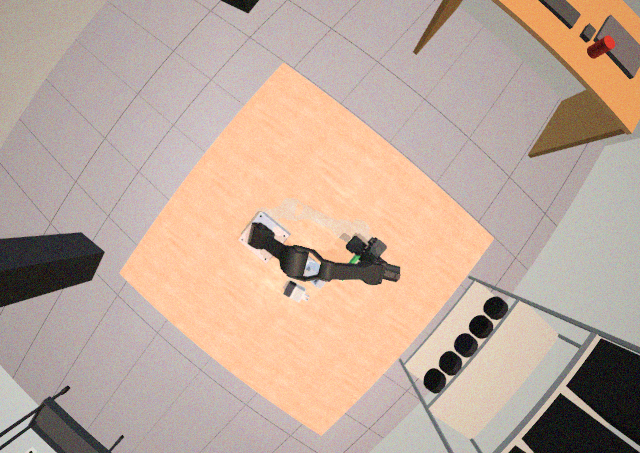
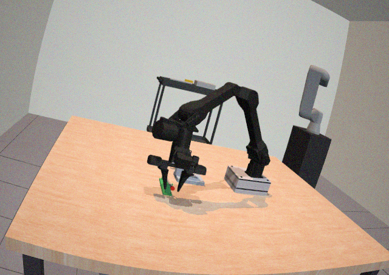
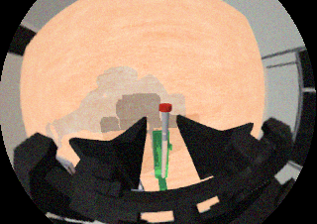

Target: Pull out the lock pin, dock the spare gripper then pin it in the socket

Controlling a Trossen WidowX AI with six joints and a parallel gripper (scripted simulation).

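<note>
The green cradle is 100 mm to the right of my gripper tip, 10 mm below it and 10 mm behind it. From my gripper tip the other things lie so: grey mount: 210 mm to the right, 120 mm behind, 20 mm above; then spare gripper: 320 mm to the right, 150 mm behind, 10 mm below.
</note>
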